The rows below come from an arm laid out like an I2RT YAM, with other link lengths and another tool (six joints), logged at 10 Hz.
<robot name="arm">
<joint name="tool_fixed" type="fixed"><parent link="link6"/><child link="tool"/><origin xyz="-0.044 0.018 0.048" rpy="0.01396 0 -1.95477"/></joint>
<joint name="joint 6" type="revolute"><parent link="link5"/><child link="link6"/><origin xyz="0 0.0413 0.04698" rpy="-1.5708 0 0"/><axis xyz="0 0 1"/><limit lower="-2.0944" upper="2.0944"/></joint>
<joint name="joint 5" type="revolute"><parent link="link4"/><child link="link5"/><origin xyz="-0.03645 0.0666 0.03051" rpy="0 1.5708 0"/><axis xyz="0 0 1"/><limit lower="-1.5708" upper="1.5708"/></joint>
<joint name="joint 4" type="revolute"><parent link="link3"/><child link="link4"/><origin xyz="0.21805 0.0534 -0.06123" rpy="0 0 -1.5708"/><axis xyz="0 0 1"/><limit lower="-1.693" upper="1.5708"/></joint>
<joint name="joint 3" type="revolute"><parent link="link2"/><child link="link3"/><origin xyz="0 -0.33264 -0.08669" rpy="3.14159 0 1.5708"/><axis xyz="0 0 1"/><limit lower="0" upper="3.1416"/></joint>
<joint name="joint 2" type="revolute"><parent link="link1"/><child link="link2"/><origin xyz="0.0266 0.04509 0.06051" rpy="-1.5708 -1.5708 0"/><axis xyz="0 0 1"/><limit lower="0" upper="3.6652"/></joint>
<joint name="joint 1" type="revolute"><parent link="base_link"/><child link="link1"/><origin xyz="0 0 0.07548"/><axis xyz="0 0 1"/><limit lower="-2.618" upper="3.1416"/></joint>
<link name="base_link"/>
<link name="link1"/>
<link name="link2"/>
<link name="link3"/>
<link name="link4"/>
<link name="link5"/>
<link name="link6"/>
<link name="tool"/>
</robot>
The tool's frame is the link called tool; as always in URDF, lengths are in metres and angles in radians.
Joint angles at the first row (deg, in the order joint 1, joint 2, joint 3, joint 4, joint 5, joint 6):
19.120, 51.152, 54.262, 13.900, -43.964, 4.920
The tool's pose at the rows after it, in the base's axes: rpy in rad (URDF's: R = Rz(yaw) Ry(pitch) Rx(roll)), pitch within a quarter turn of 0, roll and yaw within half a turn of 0; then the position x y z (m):
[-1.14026 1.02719 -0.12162 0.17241 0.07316 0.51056]
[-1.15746 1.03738 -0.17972 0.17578 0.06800 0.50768]
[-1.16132 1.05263 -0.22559 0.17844 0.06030 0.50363]
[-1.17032 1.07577 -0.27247 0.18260 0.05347 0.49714]
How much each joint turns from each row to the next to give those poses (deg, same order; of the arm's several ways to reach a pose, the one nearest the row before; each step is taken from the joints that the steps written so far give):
-1.525, -0.175, -0.035, -0.394, 0.510, -0.149
-1.296, 0.000, -0.051, -1.182, 1.084, -0.717
-2.402, -0.255, -0.596, -0.240, 0.111, 0.370
-2.218, -0.009, -0.931, -0.042, 0.112, 0.491

